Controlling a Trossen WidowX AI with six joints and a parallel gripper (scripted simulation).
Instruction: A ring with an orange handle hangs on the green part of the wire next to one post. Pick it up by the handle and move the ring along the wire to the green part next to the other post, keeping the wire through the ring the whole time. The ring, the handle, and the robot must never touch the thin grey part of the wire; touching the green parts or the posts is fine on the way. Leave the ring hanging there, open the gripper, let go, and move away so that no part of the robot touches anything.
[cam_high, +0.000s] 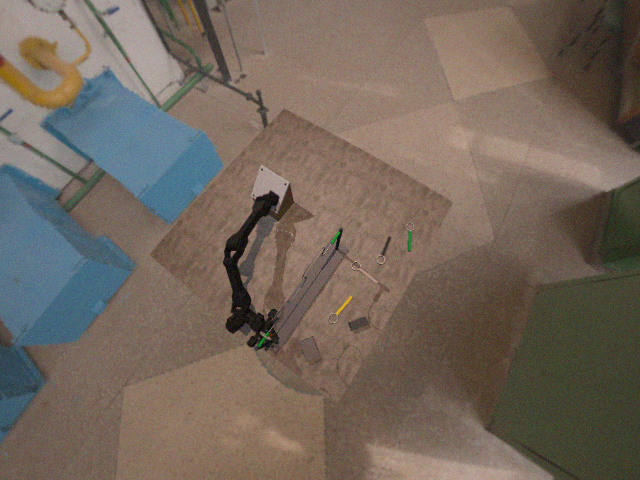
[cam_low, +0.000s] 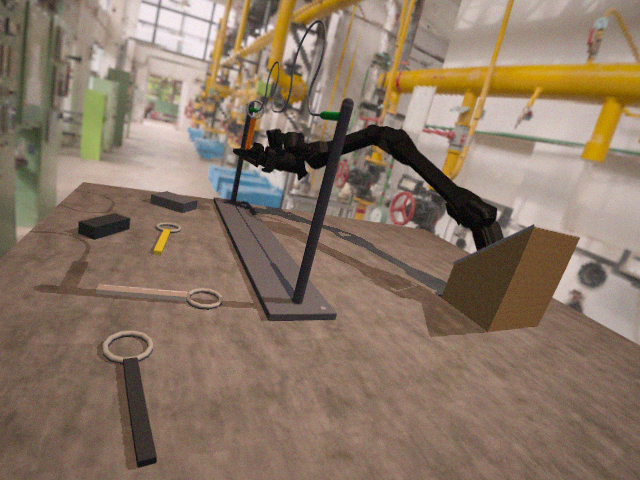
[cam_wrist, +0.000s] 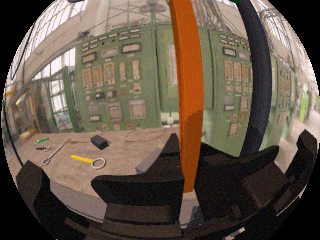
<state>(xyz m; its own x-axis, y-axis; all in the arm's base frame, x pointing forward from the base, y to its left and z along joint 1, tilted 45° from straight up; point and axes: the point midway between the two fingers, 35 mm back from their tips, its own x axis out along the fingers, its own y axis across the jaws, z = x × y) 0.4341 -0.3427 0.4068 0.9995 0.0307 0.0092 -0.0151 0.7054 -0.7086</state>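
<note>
The orange-handled ring lies 40 mm behind my gripper tip and 80 mm above it. From my gripper tip the other things lie so: yellow-handled ring 150 mm ahead, 260 mm to the left, 170 mm below; dark-handled ring 170 mm ahead, 670 mm to the left, 170 mm below; cream-handled ring 130 mm ahead, 510 mm to the left, 170 mm below.
</note>
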